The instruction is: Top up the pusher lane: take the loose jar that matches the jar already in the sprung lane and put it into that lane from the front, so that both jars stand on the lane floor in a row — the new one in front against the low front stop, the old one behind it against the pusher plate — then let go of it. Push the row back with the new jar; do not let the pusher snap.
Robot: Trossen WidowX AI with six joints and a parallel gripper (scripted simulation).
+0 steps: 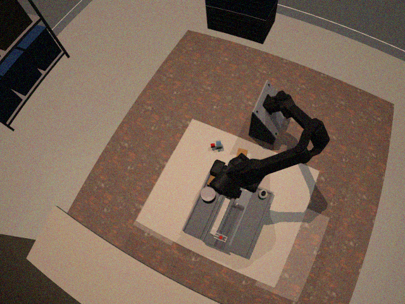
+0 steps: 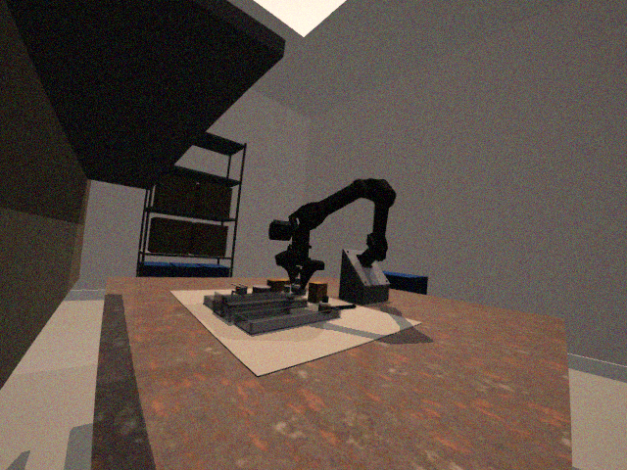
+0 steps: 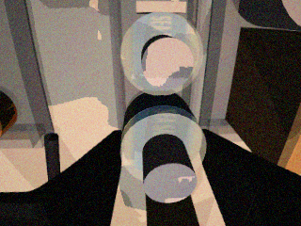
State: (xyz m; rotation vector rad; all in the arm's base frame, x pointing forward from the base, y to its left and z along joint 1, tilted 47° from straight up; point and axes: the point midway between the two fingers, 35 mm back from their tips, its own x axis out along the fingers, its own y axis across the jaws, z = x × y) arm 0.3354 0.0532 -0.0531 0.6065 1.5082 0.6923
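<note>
Now: gripper tip 80 mm to the left of the orange box, 20 mm short of it and 20 mm above it. From my gripper tip the other things lie so: grey disc 90 mm ahead, 70 mm to the right, 30 mm below; then grey lane rack 150 mm ahead, 40 mm below, 30 mm to the left; then dark rod 100 mm to the left, 100 mm behind, 50 mm below.
</note>
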